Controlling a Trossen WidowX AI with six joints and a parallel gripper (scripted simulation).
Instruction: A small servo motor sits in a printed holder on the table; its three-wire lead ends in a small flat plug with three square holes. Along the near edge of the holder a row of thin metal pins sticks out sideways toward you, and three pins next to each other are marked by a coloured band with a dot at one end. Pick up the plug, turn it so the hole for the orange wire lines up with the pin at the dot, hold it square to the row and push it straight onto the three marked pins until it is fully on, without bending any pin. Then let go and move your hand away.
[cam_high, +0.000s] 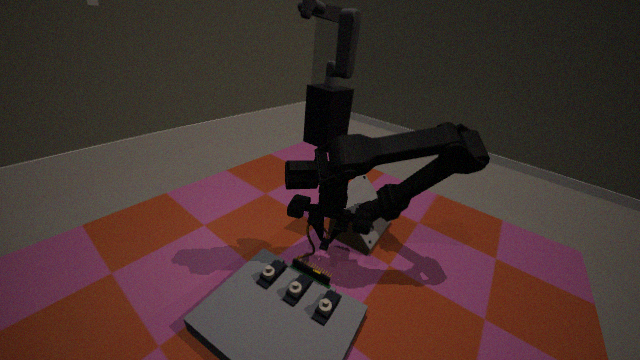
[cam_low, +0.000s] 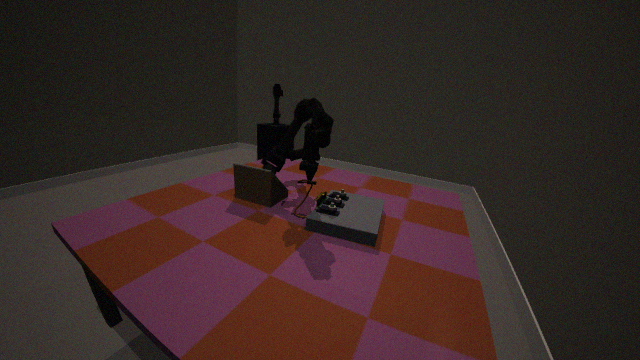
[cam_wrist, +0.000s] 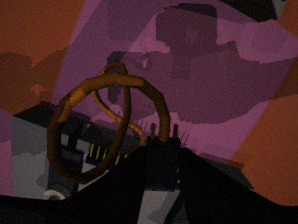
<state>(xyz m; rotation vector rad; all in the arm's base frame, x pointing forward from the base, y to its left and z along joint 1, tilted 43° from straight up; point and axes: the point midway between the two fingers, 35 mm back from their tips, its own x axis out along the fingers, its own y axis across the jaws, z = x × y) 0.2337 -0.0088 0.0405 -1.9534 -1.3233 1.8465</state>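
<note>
Now: gripper tip 5 cm short of the yellow band, 5 cm above it and 3 cm to the right of it. From my gripper tip the other things lie so: grey printed holder 21 cm ahead, 10 cm below, 5 cm to the left; then pin row 6 cm below, 6 cm ahead, 1 cm to the left.
</note>
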